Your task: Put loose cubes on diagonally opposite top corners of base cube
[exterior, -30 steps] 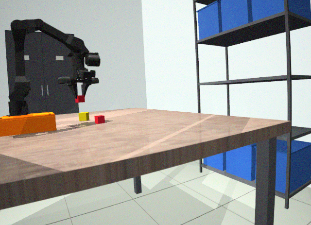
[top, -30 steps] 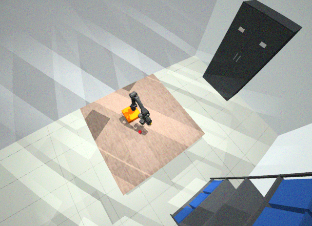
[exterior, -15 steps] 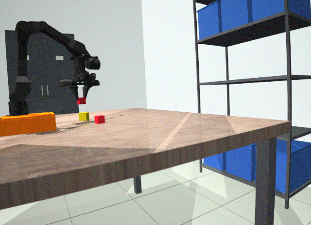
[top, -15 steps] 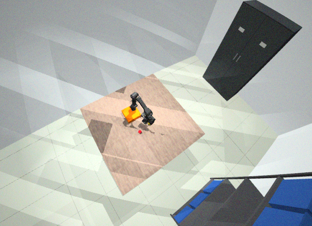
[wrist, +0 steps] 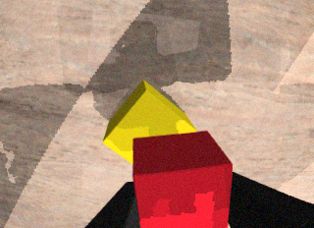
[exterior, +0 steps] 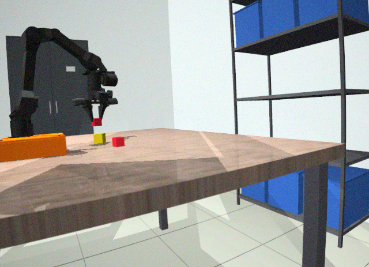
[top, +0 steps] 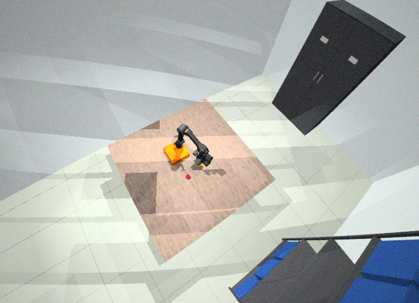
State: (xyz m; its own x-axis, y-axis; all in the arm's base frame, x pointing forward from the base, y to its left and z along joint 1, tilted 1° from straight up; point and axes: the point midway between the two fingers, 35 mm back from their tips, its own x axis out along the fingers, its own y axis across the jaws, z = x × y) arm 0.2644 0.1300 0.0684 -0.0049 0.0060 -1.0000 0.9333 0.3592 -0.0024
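The yellow base cube is 7 cm below my gripper tip and 1 cm ahead of it. Also, from my gripper tip: red cube 17 cm to the right, 8 cm below, 7 cm ahead.
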